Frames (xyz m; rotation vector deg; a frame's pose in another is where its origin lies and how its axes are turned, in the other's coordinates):
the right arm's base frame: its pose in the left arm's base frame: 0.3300 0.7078 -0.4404 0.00 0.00 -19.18
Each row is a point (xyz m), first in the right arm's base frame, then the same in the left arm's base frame.
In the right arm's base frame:
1: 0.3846 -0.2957 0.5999
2: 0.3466 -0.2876 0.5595
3: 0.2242 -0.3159 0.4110
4: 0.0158 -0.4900 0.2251
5: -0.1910 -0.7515 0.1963
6: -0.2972 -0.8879 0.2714
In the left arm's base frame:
1: 0.5961 0.3022 0.1595
2: 0.5629 0.3223 0.1191
3: 0.4380 0.3358 -0.0294
4: 0.1839 0.2398 -0.2153
5: -0.0973 0.0608 -0.2441
6: -0.2424 -0.0332 -0.1690

